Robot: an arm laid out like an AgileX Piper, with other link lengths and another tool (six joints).
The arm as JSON. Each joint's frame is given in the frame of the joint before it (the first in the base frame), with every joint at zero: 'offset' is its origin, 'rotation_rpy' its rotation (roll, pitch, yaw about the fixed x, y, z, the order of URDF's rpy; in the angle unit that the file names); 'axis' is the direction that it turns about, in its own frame. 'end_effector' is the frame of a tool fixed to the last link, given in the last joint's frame.
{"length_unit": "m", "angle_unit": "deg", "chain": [
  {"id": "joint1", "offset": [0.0, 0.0, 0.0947], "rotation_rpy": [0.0, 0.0, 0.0], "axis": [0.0, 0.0, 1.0]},
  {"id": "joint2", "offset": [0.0, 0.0, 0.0], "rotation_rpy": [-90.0, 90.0, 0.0], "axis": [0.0, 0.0, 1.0]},
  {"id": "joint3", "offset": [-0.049, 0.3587, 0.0], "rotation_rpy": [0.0, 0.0, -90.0], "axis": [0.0, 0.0, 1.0]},
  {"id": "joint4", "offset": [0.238, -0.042, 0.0], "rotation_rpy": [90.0, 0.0, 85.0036], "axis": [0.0, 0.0, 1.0]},
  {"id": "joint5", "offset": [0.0, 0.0, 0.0], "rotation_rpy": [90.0, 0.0, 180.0], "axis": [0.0, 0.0, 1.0]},
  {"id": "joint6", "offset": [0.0, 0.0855, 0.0], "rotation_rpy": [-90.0, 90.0, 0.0], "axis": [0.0, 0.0, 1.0]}
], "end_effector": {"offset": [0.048, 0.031, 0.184], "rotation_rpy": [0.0, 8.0, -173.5]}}
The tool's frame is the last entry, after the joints.
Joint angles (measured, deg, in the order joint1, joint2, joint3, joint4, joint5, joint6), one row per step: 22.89 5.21 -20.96 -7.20 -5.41 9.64; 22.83 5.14 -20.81 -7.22 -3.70 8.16; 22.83 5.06 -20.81 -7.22 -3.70 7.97; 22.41 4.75 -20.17 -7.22 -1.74 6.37; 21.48 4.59 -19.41 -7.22 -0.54 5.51; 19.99 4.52 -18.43 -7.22 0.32 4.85; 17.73 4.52 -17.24 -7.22 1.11 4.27; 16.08 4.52 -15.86 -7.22 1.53 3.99; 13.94 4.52 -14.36 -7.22 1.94 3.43; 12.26 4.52 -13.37 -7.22 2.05 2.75; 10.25 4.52 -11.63 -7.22 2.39 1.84; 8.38 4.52 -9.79 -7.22 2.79 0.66; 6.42 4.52 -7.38 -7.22 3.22 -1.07; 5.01 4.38 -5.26 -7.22 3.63 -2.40
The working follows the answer.
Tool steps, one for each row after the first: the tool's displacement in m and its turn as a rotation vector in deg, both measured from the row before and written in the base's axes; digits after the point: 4 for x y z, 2 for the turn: 0.0026 -0.0011 -0.0077 -1.87 1.13 -0.90; -0.0004 -0.0003 0.0003 -0.13 -0.14 -0.08; 0.0032 -0.0019 -0.0123 -2.15 1.56 -1.28; 0.0029 -0.0023 -0.0108 -1.36 1.38 -1.38; 0.0032 -0.0033 -0.0115 -1.17 1.44 -1.81; 0.0035 -0.0052 -0.0133 -1.13 1.70 -2.53; 0.0032 -0.0036 -0.0135 -0.77 1.65 -1.78; 0.0029 -0.0052 -0.0144 -1.01 1.71 -2.32; 0.0014 -0.0044 -0.0085 -0.89 0.92 -1.84; 0.0022 -0.0054 -0.0160 -1.27 1.87 -2.22; 0.0017 -0.0054 -0.0170 -1.50 2.03 -2.10; 0.0014 -0.0060 -0.0217 -2.06 2.60 -2.20; 0.0002 -0.0045 -0.0191 -1.55 2.25 -1.54
Tool pose at each row, in the base's axes (x y z in m, rotation vector in deg; rounded; the steps above come from the unrounded poses): 0.1292 0.0074 0.3703 39.44 65.47 111.79; 0.1318 0.0063 0.3626 40.02 67.32 109.58; 0.1314 0.0061 0.3629 39.84 67.30 109.44; 0.1346 0.0042 0.3506 40.88 69.42 106.62; 0.1376 0.0019 0.3398 42.19 70.66 104.27; 0.1408 -0.0014 0.3282 43.84 71.50 101.69; 0.1443 -0.0065 0.3149 46.10 72.02 98.49; 0.1475 -0.0101 0.3014 48.09 72.63 96.15; 0.1504 -0.0153 0.2870 50.24 73.08 93.15; 0.1518 -0.0197 0.2785 51.46 73.18 90.80; 0.1540 -0.0251 0.2625 53.45 73.93 87.58; 0.1557 -0.0305 0.2455 55.33 74.97 84.20; 0.1571 -0.0365 0.2238 57.32 76.64 80.09; 0.1574 -0.0411 0.2047 58.96 78.13 76.93

